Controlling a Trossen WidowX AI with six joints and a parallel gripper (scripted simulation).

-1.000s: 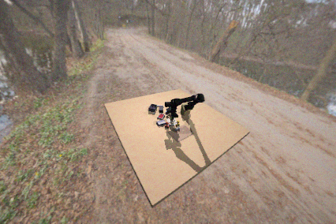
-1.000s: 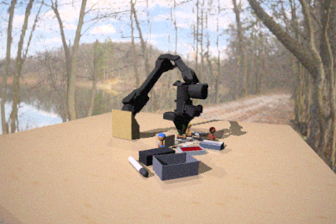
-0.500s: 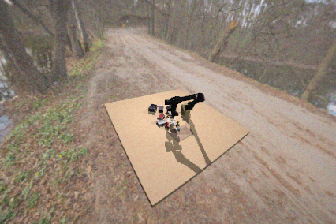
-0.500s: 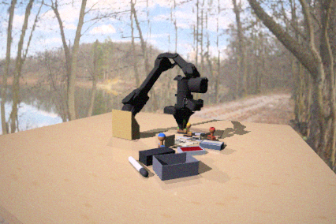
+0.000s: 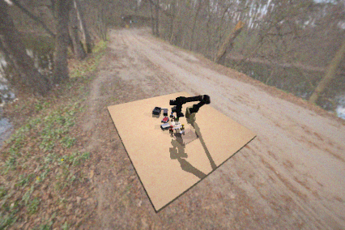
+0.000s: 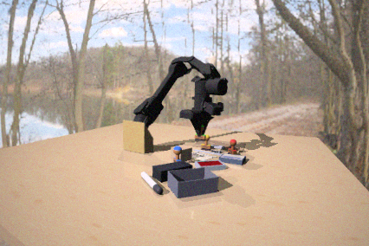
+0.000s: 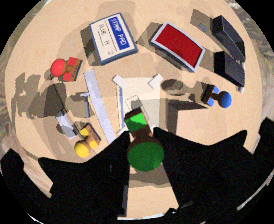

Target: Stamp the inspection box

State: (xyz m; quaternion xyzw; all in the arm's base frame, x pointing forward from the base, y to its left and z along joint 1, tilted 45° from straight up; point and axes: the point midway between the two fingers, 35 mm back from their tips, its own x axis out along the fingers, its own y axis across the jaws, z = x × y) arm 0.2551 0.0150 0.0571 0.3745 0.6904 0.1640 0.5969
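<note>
The red ink pad lies 8 cm ahead of my gripper tip, 12 cm to the right of it and 8 cm below it. The rest, counted from my gripper tip: green-knobbed stamp: right at my gripper tip; then red-knobbed stamp: 12 cm ahead, 7 cm to the left, 6 cm below; then yellow-knobbed stamp: 1 cm behind, 10 cm to the left, 6 cm below.
</note>
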